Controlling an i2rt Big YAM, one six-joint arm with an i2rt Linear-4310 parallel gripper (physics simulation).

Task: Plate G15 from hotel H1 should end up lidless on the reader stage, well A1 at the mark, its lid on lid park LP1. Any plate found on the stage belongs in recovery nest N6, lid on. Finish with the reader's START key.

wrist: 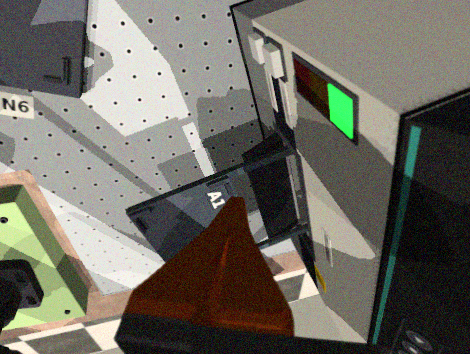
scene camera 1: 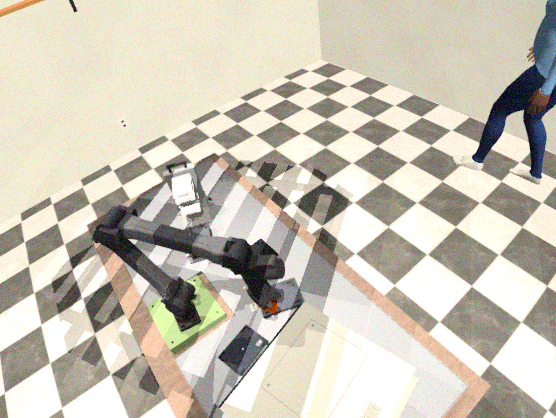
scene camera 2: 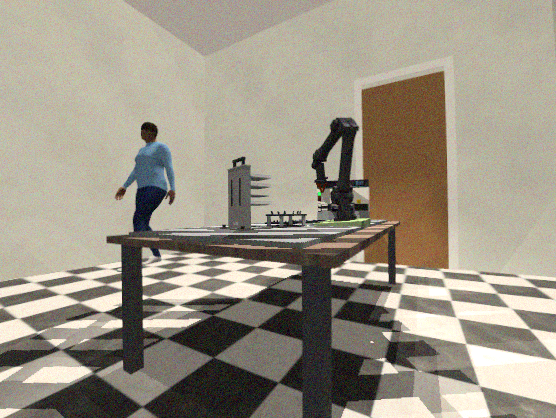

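Pixels of known places: gripper, fingertip midpoint: [wrist: 237, 205] [scene camera 1: 274, 312] [scene camera 2: 322, 192]; arm's base at its link origin: [scene camera 1: 186, 315] [scene camera 2: 345, 220].
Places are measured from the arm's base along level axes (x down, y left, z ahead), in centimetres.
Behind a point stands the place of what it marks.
My gripper [scene camera 1: 272, 308] @[y -26.5, x -17.9, z 27.7 cm] [scene camera 2: 320, 187] @[y -26.5, x -17.9, z 27.7 cm] [wrist: 237, 205] @[y -26.5, x -17.9, z 27.7 cm] is shut, its orange fingers together with nothing between them. In scene camera 1 it shows over the near edge of nest N6 [scene camera 1: 288, 292] @[y -12.4, x 1.2, z 38.6 cm] [wrist: 40, 45] @[y -13.7, x 1.2, z 30.4 cm]. The reader [scene camera 1: 295, 345] @[y -42.6, x -27.0, z 26.6 cm] [wrist: 350, 195] @[y -33.3, x -18.1, z 27.8 cm] stands beside it, its light [wrist: 341, 111] @[y -31.0, x -17.7, z 32.8 cm] lit green. Two white keys, one [wrist: 272, 60] @[y -30.4, x -10.2, z 32.9 cm] nearer the light and another [wrist: 256, 47] @[y -30.4, x -7.0, z 32.9 cm], show edge-on; their labels are unreadable. The dark stage [scene camera 1: 240, 352] @[y -27.9, x -8.0, z 12.4 cm] [wrist: 175, 220] @[y -24.4, x -7.9, z 16.8 cm] sticks out from the reader with the A1 mark showing and no plate visible; the fingers hide part of it. Hotel [scene camera 1: 185, 192] [scene camera 2: 240, 197] @[y 58.1, x -10.7, z 20.2 cm] stands at the far end; G15 cannot be made out.
The arm's green base plate [scene camera 1: 215, 305] @[y -2.0, x 0.5, z 11.6 cm] [wrist: 55, 270] @[y -8.7, x -0.3, z 1.5 cm] is at the table's side. A low rack [scene camera 2: 286, 219] stands between hotel and arm. My arm covers part of the table in scene camera 1. A person [scene camera 1: 520, 100] [scene camera 2: 152, 170] is on the floor beyond the table [scene camera 2: 210, 245] @[y 89.3, x 3.7, z -1.8 cm].
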